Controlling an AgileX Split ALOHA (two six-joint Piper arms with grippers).
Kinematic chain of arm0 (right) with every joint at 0, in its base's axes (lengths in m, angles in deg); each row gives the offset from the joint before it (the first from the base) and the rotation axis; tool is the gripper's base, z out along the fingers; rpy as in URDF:
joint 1: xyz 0 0 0.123 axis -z
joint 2: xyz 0 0 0 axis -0.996 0.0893 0
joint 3: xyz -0.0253 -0.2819 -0.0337 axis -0.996 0.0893 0
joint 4: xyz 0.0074 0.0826 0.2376 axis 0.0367 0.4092 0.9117
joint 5: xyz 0 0 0 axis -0.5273 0.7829 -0.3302
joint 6: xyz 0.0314 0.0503 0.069 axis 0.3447 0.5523 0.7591
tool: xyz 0 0 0 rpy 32.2 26.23 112.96
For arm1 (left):
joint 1: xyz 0 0 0.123 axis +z
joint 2: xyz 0 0 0 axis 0.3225 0.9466 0
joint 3: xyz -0.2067 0.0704 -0.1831 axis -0.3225 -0.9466 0
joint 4: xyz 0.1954 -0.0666 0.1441 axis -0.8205 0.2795 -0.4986
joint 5: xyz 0 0 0 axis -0.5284 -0.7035 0.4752
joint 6: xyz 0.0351 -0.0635 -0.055 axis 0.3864 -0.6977 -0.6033
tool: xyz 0 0 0 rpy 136.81 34.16 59.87
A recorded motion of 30 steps. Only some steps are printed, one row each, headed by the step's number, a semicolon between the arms.
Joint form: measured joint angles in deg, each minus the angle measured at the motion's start. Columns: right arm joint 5, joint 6, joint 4, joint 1, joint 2, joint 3; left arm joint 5, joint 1, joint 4, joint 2, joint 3, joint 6.
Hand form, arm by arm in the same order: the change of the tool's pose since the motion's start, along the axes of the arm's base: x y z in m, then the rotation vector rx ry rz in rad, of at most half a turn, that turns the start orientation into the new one. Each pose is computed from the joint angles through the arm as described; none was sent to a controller.
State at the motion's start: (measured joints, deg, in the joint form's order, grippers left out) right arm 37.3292 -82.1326 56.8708 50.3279 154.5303 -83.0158; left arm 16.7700 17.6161 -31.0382 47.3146 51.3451 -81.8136
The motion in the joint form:
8: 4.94 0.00 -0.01 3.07 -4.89 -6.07; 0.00 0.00 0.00 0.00 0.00 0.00
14: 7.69 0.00 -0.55 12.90 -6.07 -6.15; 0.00 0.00 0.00 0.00 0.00 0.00
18: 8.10 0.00 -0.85 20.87 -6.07 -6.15; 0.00 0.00 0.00 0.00 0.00 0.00
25: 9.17 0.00 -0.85 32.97 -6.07 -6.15; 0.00 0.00 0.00 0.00 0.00 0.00
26: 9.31 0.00 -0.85 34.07 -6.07 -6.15; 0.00 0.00 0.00 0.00 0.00 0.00
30: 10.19 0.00 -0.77 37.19 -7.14 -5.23; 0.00 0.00 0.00 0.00 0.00 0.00
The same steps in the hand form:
8: 0.0076 -0.0285 0.0724 0.0572 -0.0883 -0.0484; 0.0000 0.0000 0.0000 0.0000 0.0000 0.0000
14: 0.0424 -0.1113 0.0813 0.0289 -0.0746 -0.2178; 0.0000 0.0000 0.0000 0.0000 0.0000 0.0000
18: 0.0643 -0.1799 0.0809 0.0160 -0.0722 -0.3569; 0.0000 0.0000 0.0000 0.0000 0.0000 0.0000
25: 0.0780 -0.2874 0.0801 0.0025 -0.0562 -0.5671; 0.0000 0.0000 0.0000 0.0000 0.0000 0.0000
26: 0.0780 -0.2973 0.0800 0.0012 -0.0539 -0.5862; 0.0000 0.0000 0.0000 0.0000 0.0000 0.0000
30: 0.0732 -0.3249 0.0843 -0.0025 -0.0412 -0.6398; 0.0000 0.0000 0.0000 0.0000 0.0000 0.0000

